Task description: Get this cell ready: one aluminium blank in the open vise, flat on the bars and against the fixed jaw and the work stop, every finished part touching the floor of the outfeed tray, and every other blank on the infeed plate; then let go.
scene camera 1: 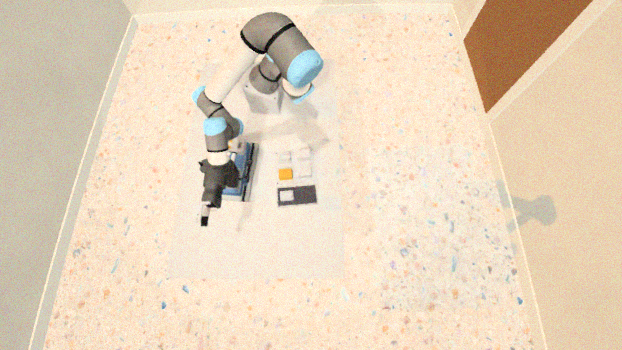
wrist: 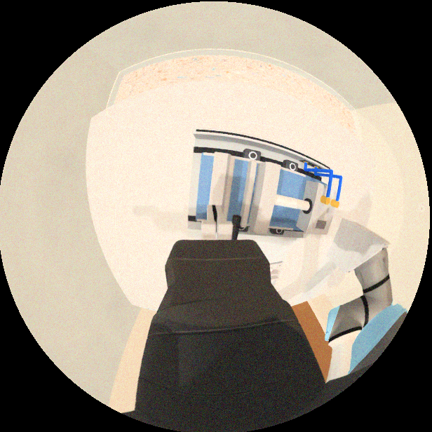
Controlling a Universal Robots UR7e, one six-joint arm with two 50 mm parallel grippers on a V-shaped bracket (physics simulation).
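Frame: origin at the arm's base, x back, y right, z up, level; metres.
Seen in the pictures: hand at its tool point: (scene camera 1: 230, 183); arm's base at its link origin: (scene camera 1: 263, 80).
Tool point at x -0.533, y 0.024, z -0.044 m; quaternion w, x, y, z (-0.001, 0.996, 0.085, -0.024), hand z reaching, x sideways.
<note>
Offsets run from my tool point to a thing's top centre.
The vise {dz -0.014, dx +0.099, dy +0.041 m} (wrist: 267, 200) (scene camera 1: 243, 172) has its jaws apart. A light bar and blue bed show between them in the wrist view; I make out no blank there. My gripper (scene camera 1: 204, 220) (wrist: 216, 229) is beyond the vise's near end in the scene view. Its fingers look close together, but whether anything is between them is too small to tell. Pale blanks {dz -0.071, dx +0.198, dy -0.187 m} (scene camera 1: 284, 156) {dz -0.070, dx +0.226, dy -0.275 m} (scene camera 1: 303, 152) {dz -0.070, dx +0.138, dy -0.297 m} (scene camera 1: 304, 171) and an orange block {dz -0.070, dx +0.115, dy -0.210 m} (scene camera 1: 285, 174) lie on the pale infeed plate. A pale part {dz -0.073, dx +0.016, dy -0.237 m} (scene camera 1: 286, 195) lies in the left of the dark outfeed tray (scene camera 1: 306, 194); its exact seating is unclear.
A black rod (wrist: 236, 225) stands at the vise's near side, beside the fingers in the wrist view. Blue pipes (wrist: 330, 182) with orange ends rise at the vise's right end. The robot base (scene camera 1: 263, 100) stands behind the vise. The black gripper body (wrist: 215, 300) hides much of the foreground.
</note>
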